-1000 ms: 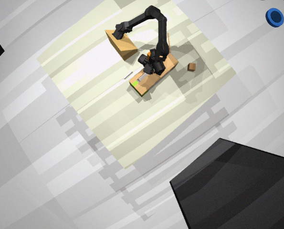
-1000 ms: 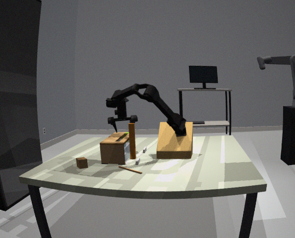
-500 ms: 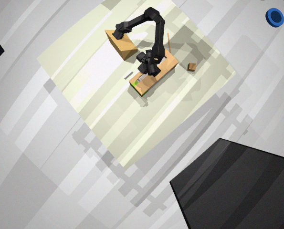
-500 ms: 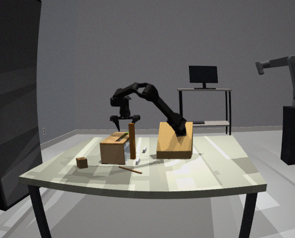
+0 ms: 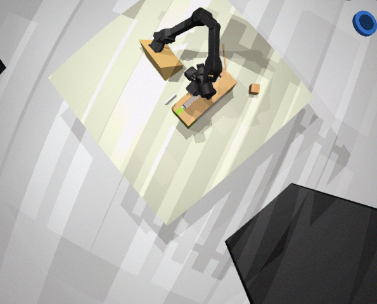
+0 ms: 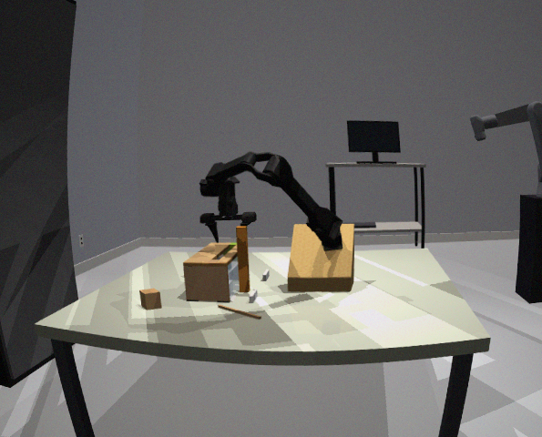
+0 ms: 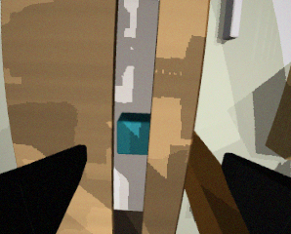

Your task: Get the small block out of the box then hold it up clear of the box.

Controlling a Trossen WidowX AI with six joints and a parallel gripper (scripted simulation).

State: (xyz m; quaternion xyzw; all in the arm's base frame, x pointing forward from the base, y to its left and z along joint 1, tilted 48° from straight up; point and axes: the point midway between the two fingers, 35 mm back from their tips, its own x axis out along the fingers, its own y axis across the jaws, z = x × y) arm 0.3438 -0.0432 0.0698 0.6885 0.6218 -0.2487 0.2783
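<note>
Now: gripper tip 70 mm above the teal block, 10 mm to the right of it and 10 mm short of it. Also, from my gripper tip: orange bar: 50 mm to the left, 50 mm below, 50 mm behind; thin stick: 310 mm to the left, 160 mm below, 80 mm behind; brown cube: 300 mm to the left, 210 mm ahead, 130 mm below.
</note>
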